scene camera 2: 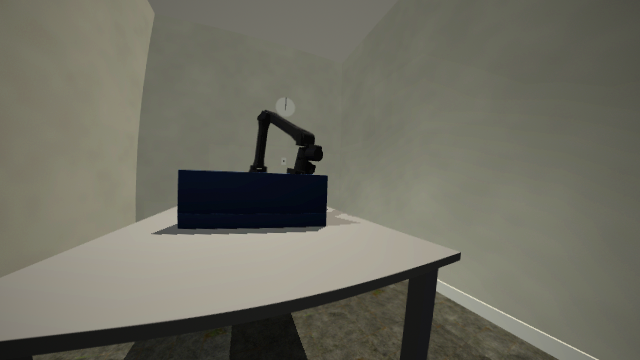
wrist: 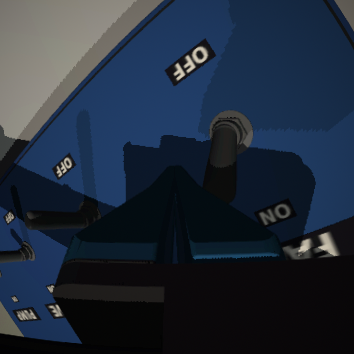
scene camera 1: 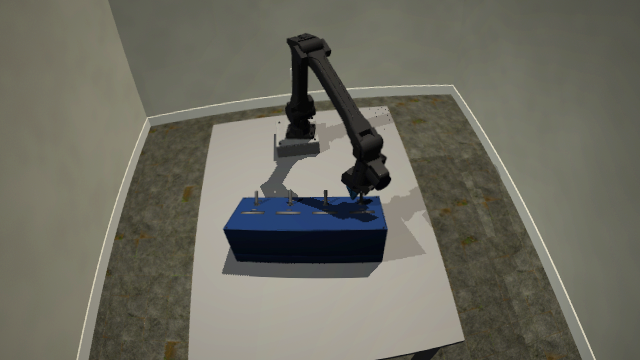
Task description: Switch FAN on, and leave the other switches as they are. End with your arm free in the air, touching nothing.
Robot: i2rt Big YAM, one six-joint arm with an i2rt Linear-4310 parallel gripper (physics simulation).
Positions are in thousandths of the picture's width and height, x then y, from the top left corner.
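A blue switch box (wrist: 436,284) can be seen in the robot's scene, as can the gripper (wrist: 493,499).
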